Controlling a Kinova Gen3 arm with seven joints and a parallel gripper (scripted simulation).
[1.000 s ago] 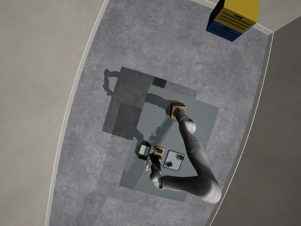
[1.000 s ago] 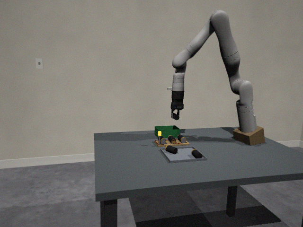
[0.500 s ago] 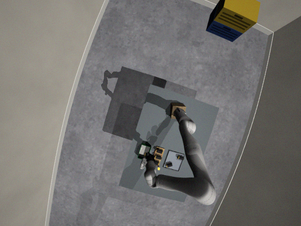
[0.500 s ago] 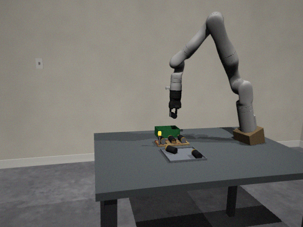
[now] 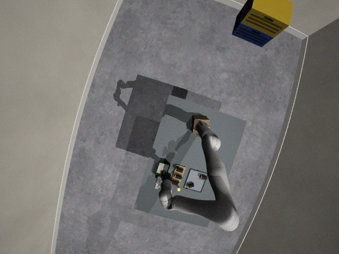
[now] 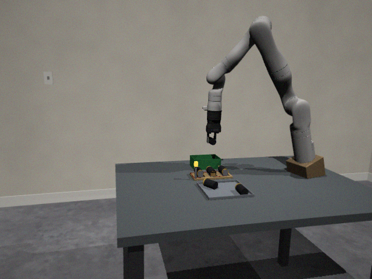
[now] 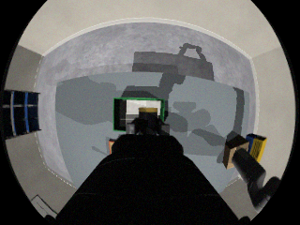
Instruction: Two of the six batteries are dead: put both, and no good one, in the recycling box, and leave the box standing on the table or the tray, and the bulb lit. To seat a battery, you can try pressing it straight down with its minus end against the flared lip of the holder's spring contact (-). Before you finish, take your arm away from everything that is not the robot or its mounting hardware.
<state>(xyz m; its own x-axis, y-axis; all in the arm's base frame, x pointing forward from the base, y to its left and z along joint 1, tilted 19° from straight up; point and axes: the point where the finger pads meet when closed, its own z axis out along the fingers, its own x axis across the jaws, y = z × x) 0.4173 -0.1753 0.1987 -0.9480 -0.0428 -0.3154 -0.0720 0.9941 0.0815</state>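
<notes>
My gripper is now 30 mm short of the green recycling box and 140 mm above it. Also, from my hand: grey tray 20 mm ahead, 330 mm to the left, 160 mm below.
</notes>
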